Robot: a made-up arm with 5 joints. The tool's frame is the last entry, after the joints.
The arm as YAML. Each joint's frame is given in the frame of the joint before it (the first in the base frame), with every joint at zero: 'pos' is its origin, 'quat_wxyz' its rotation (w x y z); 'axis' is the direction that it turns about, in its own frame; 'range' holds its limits. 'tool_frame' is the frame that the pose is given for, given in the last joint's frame.
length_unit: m
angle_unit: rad
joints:
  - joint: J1
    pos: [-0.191, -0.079, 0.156]
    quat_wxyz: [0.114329, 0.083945, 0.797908, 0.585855]
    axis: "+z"
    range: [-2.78, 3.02]
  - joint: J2
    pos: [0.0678, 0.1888, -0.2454]
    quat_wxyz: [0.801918, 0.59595, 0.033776, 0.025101]
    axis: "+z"
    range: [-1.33, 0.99]
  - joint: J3
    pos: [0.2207, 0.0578, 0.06]
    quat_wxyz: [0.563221, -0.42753, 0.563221, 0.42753]
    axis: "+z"
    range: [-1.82, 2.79]
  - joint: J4
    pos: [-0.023, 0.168, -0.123]
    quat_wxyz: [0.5, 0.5, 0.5, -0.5]
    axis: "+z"
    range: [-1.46, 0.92]
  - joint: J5
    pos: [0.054, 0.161, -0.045]
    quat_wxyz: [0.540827, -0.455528, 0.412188, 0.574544]
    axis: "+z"
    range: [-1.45, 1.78]
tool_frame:
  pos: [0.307, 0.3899, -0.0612]
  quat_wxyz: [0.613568, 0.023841, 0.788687, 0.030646]
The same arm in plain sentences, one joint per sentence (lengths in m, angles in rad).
The arm has five revolute joints in a row. What follows holds with every joint at zero, and every direction is one of the base frame's.
Joint 1 is mounted 0.191 m along -x and 0.079 m along -y and 0.156 m along +z from the base frame's origin and rotates about the direction (0.280806, 0.915721, -0.287407), from -2.78 to 3.02 rad.
Joint 2 is mounted 0.134 m along -x and 0.15 m along -y and 0.245 m along +z from joint 1 and rotates about -z, from -1.33 to 0.99 rad.
Joint 3 is mounted 0.197 m along -x and 0.115 m along +y and 0.06 m along -z from joint 2 and rotates about +y, from -1.82 to 2.79 rad.
Joint 4 is mounted 0.168 m along +x and 0.123 m along -y and 0.023 m along -z from joint 3 and rotates about -x, from -1.46 to 0.92 rad.
Joint 5 is mounted 0.045 m along +x and 0.054 m along -y and 0.161 m along +z from joint 4 and rotates about the direction (-0.245191, 0.077597, 0.966364), from -1.45 to 1.78 rad.
The tool frame, which is the frame that the pose is given for, is mounted 0.32 m along +x and 0.384 m along +y and 0.013 m along -z from joint 5; its axes are the base frame's turned by roll 0, pitch 1.5708 and yaw 0 rad (as in URDF: about the fixed x, then y, then z).

